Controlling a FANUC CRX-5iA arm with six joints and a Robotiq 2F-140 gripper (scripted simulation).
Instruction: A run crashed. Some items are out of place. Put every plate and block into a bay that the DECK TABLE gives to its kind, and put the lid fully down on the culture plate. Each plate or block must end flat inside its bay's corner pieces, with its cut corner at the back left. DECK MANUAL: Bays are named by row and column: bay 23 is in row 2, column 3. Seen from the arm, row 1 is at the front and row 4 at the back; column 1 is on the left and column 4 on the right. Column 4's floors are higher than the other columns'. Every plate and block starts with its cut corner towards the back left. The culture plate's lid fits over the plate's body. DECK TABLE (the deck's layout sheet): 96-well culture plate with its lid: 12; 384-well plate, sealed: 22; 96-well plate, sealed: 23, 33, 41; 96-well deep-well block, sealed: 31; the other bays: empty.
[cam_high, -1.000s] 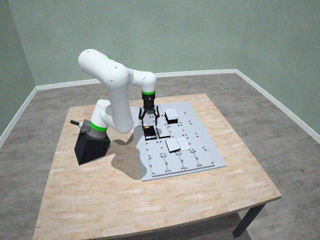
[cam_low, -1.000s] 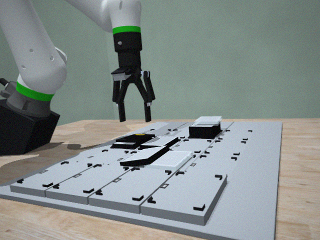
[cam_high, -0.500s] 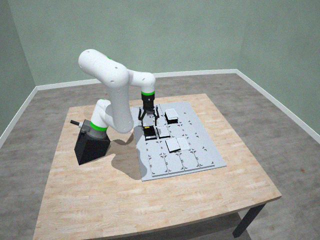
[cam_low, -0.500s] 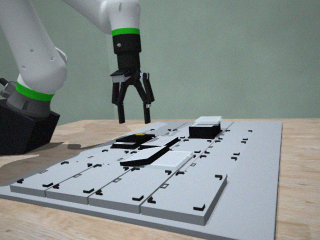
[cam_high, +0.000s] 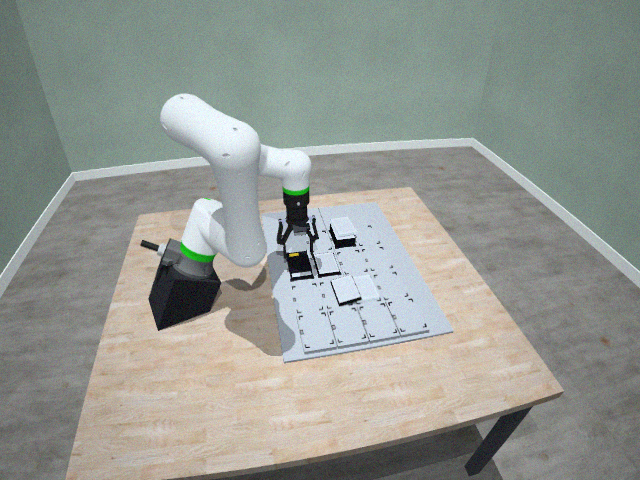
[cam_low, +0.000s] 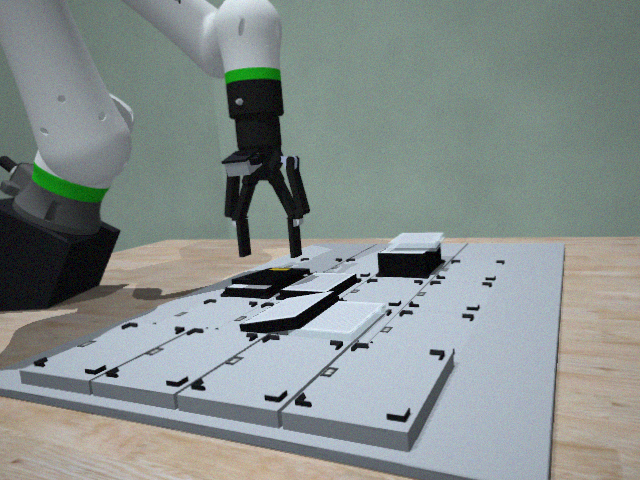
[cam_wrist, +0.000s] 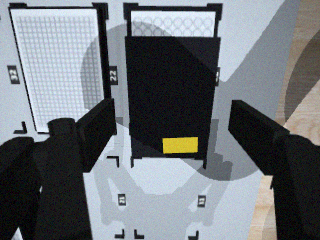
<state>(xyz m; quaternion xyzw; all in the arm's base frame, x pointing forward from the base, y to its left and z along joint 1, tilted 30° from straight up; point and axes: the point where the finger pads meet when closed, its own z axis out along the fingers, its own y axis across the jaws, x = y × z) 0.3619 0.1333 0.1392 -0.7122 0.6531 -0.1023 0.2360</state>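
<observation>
My gripper is now 6 cm above the black culture plate lid. The rest, counted from my hand: flat white plate 24 cm ahead, 16 cm to the right, 7 cm below; black deep-well block 19 cm ahead, 17 cm to the left, 5 cm below.
</observation>
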